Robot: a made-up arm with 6 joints.
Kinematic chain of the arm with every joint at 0, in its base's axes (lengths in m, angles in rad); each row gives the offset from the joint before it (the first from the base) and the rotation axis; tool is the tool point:
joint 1: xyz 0 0 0.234 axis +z
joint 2: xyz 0 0 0 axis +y
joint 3: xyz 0 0 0.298 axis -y
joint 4: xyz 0 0 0 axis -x
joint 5: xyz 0.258 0 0 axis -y
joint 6: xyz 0 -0.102 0 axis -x
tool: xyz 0 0 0
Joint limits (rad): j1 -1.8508..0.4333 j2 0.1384..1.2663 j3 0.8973..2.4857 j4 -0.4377..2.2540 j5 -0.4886..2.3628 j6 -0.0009..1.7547
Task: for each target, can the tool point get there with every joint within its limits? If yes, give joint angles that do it. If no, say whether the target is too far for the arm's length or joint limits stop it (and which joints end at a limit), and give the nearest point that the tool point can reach.
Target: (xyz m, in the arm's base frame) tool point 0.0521 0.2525 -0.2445
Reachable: no: joint limits stop it (at a limit: joint 1, joint 2, joint 3, joint 4) | nearest point 0.5011 0.1300 0.1900 | short by 0.637 m
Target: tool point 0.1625 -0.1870 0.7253
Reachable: yes | joints -0.5034 0.6830 1.8718 0.5782 2.0575 0.3599
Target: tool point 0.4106 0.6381 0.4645
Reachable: no: too far | nearest point 0.4579 0.2828 0.4263 | short by 0.360 m
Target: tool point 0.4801 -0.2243 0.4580
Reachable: yes | joints -0.4481 1.1560 1.1642 1.6286 -0.0531 0.9188
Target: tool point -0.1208 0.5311 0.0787
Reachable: no: joint limits stop it (at a limit: joint 2, joint 3) | nearest point -0.0471 0.2072 0.6417 | short by 0.654 m
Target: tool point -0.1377 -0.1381 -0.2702
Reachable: no: joint limits stop it (at a limit: joint 1, joint 2, joint 3, joint 4) | nearest point -0.2295 -0.4640 0.1900 | short by 0.571 m
